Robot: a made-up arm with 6 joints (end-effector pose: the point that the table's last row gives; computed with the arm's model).
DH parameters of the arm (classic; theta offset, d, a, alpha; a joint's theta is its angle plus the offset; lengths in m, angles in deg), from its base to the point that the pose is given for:
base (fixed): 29.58 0 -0.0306 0
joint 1: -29.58 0.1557 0.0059 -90
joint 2: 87.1 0 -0.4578 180
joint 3: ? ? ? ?
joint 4: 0 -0.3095 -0.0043 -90
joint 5: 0 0.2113 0.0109 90
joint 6: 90 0.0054 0.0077 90
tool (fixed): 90 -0.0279 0 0
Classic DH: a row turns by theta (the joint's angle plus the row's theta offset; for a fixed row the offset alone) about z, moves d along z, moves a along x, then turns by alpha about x.
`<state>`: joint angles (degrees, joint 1 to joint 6).
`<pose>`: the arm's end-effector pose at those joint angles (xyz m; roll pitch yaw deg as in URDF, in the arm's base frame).
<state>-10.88 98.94 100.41 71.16 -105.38 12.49</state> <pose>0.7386 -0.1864 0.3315 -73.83 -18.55 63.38</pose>
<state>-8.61 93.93 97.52 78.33 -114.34 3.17</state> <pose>0.7408 -0.1328 0.3936 -85.30 -12.11 57.25</pose>
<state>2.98 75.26 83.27 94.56 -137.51 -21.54</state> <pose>0.6966 0.0802 0.5777 -120.30 -2.84 45.37</pose>
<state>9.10 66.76 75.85 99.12 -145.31 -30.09</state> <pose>0.6464 0.1706 0.6466 -132.73 -2.34 43.32</pose>
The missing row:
joint 3: -2.9 -0.0405 -0.0127 90
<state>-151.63 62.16 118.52 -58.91 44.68 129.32</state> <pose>-0.6671 -0.3137 0.5723 -179.52 52.48 -52.98</pose>
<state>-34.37 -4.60 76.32 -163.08 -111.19 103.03</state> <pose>0.1305 0.1334 0.8999 -79.67 -12.48 -50.51</pose>
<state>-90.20 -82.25 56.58 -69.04 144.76 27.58</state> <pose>-0.0454 0.5431 0.5326 -49.60 -43.87 41.43</pose>
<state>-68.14 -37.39 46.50 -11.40 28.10 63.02</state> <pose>-0.2539 0.1551 0.8022 66.22 67.86 -53.84</pose>
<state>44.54 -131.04 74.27 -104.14 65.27 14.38</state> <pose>-0.5640 -0.4240 -0.1106 -104.36 1.25 106.30</pose>
